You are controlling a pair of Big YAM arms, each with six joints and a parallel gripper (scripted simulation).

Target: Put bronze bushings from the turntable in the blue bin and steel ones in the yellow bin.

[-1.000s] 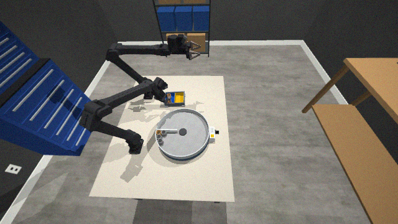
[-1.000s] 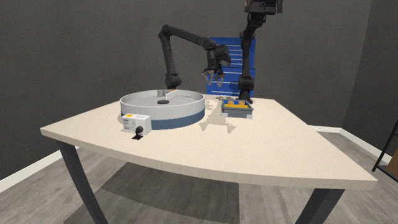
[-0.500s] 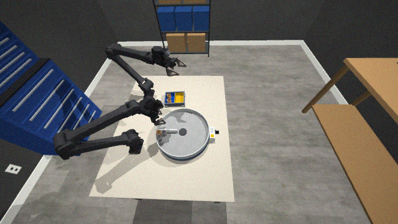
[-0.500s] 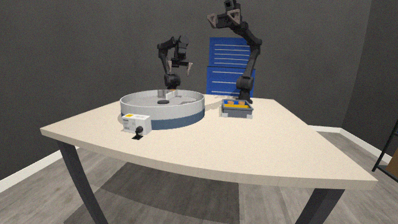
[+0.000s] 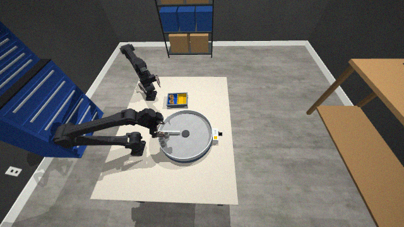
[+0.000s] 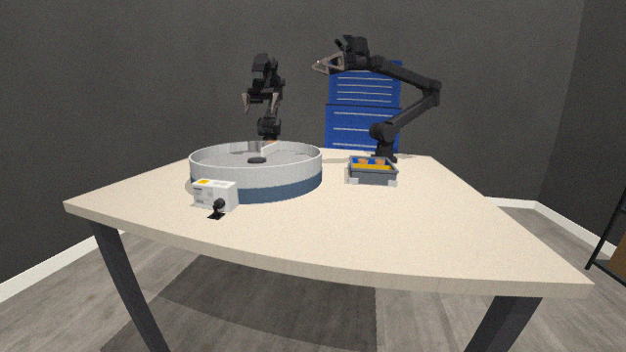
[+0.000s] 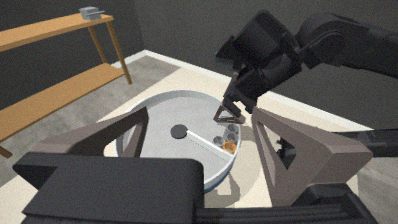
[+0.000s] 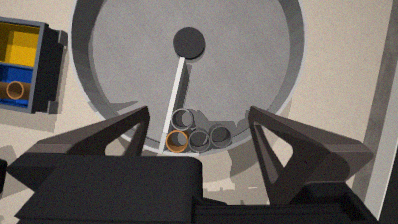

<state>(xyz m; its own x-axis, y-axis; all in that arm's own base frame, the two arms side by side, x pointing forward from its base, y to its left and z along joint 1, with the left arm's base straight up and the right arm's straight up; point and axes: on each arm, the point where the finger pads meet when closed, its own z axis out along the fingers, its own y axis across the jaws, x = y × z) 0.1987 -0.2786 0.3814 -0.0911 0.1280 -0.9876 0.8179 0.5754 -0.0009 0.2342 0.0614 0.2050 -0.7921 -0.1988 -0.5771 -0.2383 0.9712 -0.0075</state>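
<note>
Now: the yellow bin 70 mm ahead of my right hand, 410 mm to the left of it and 190 mm below it. The rest, counted from my right hand: grey bin tray: 30 mm ahead, 410 mm to the left, 180 mm below; blue bin: 10 mm behind, 410 mm to the left, 190 mm below.
</note>
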